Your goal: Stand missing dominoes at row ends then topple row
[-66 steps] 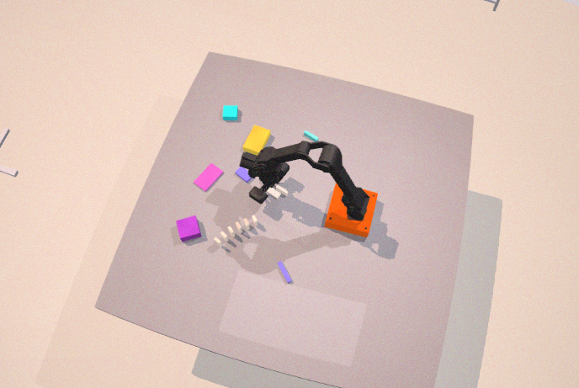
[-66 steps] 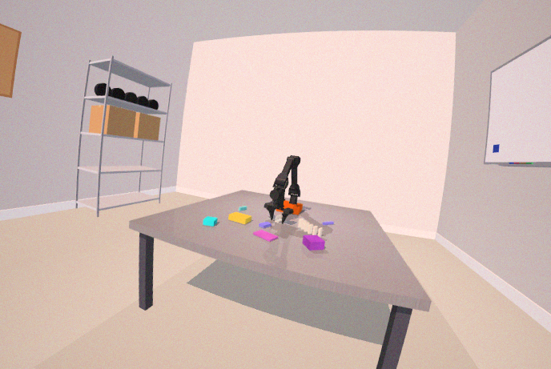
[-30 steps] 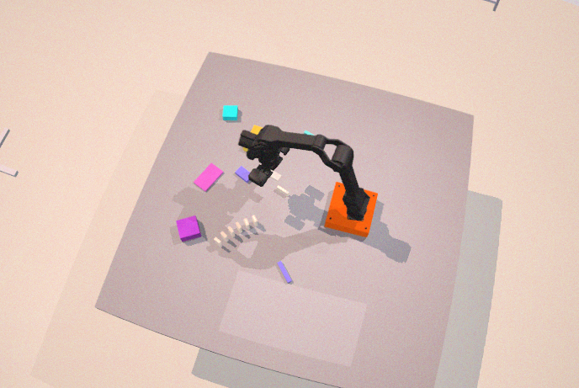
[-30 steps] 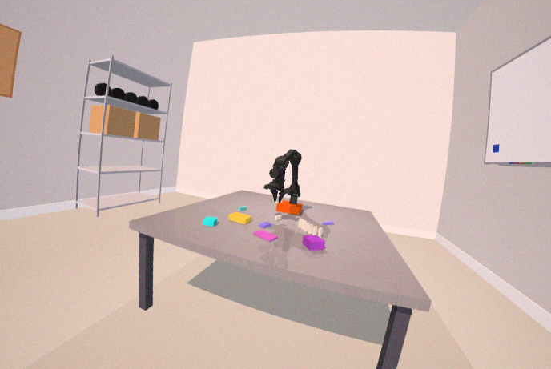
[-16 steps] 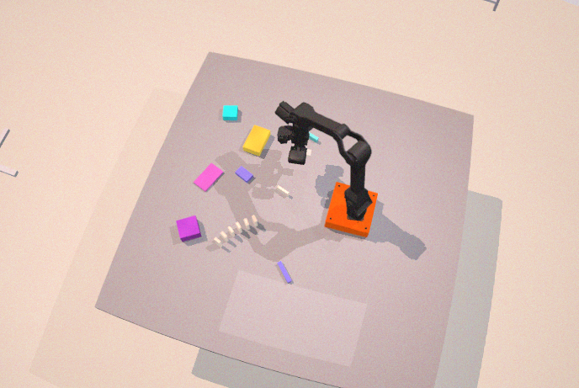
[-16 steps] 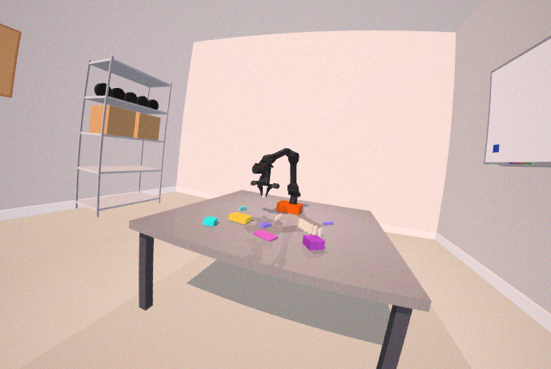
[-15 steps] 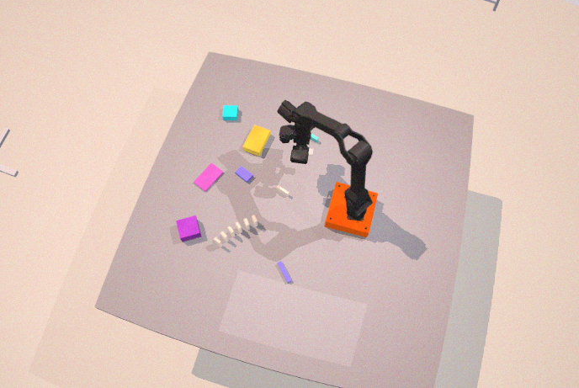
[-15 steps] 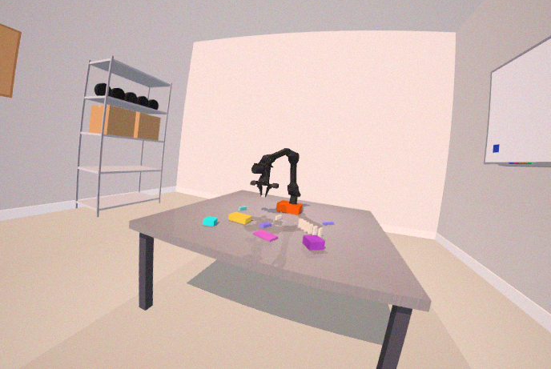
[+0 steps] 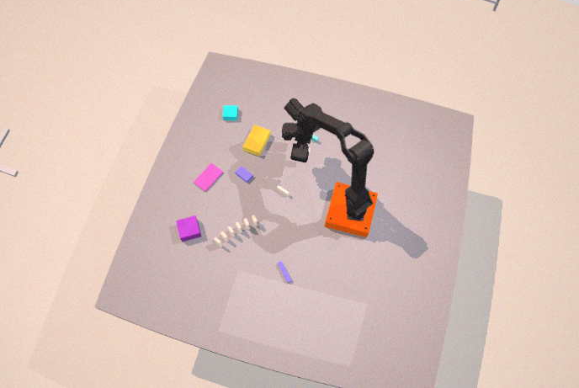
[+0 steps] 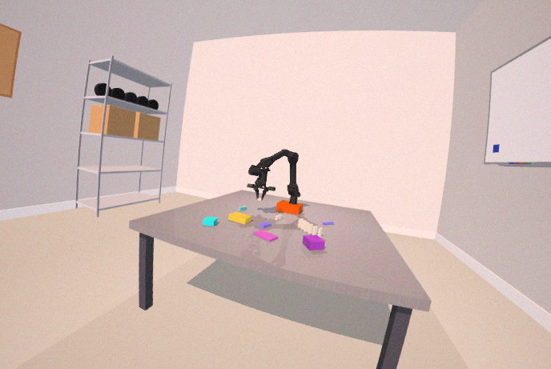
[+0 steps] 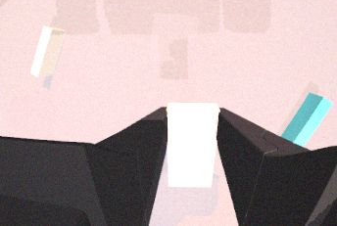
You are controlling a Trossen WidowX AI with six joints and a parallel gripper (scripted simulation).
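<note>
My gripper tip is now 40 mm past the cyan bar, 120 mm to the left of it and 90 mm above it. Round my gripper tip: yellow block (180 mm ahead, 70 mm to the right, 80 mm below); then magenta slab (350 mm ahead, 110 mm to the left, 90 mm below); then cyan block (310 mm ahead, 200 mm to the right, 80 mm below).
</note>
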